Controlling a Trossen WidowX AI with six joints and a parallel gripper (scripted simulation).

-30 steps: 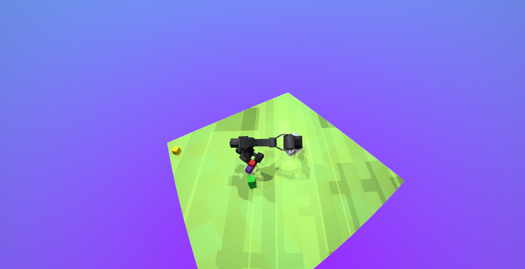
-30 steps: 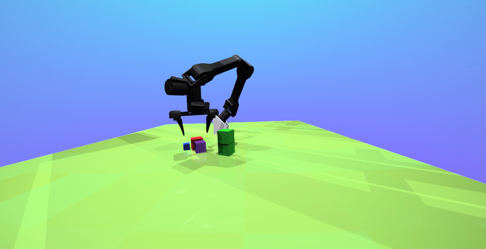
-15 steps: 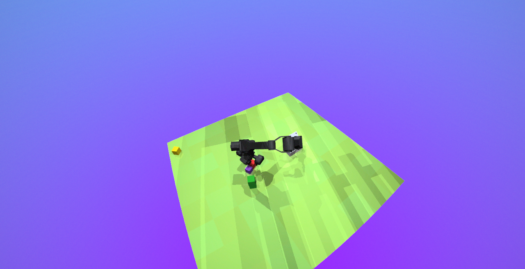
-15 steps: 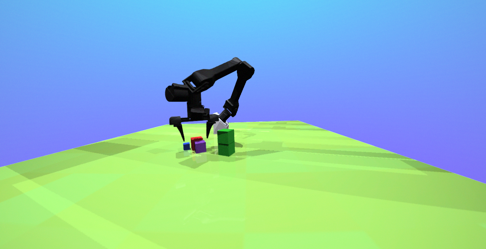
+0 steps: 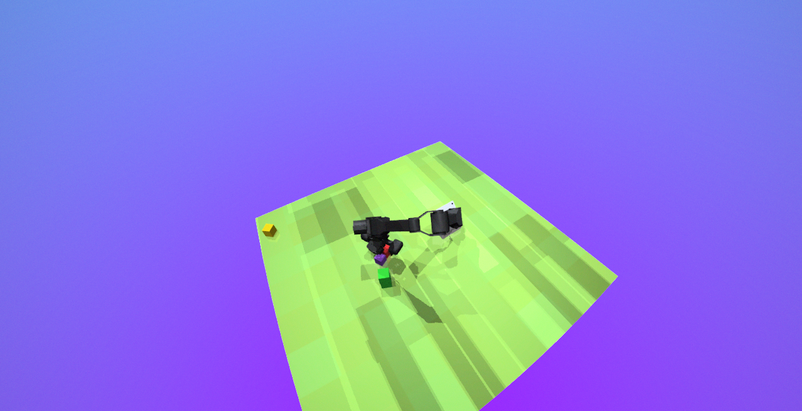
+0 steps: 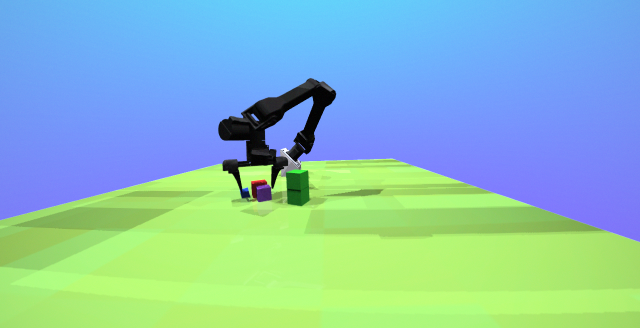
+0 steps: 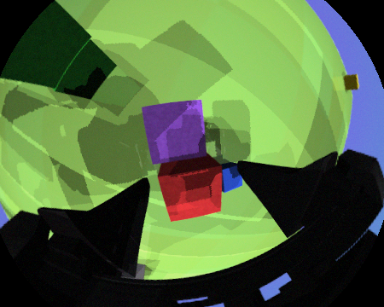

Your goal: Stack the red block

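Right now my gripper tip is 10 mm past the red block. From my gripper tip the other things lie so: purple block: 30 mm to the left, 30 mm ahead; blue block: 40 mm to the right, 10 mm below, 10 mm ahead; yellow block: 460 mm ahead, 430 mm to the right, 10 mm above.
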